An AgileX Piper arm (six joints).
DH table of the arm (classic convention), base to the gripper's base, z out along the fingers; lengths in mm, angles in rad. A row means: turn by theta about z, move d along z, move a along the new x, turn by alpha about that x. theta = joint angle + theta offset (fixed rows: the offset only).
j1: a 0, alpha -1.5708, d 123, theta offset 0
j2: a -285, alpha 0, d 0, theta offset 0.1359
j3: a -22, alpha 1.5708, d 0, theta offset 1.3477
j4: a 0, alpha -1.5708, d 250.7, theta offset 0
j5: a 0, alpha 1.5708, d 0, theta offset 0
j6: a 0, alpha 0, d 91, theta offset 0
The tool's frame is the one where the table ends.
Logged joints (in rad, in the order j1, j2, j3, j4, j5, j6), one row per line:
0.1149, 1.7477, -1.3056, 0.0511, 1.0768, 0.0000
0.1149, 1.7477, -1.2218, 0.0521, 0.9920, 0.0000
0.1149, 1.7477, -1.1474, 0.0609, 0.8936, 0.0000
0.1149, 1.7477, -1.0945, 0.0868, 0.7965, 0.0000
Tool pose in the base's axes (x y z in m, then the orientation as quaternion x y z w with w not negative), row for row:
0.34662, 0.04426, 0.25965, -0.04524, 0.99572, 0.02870, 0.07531
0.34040, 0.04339, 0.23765, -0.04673, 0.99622, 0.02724, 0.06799
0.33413, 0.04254, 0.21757, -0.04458, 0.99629, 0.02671, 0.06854
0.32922, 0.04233, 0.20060, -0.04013, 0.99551, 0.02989, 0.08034
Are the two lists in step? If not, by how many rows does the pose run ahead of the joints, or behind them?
The pose runs 1 row behind the joints: the pose in row i belongs to the joints in row i - 1.
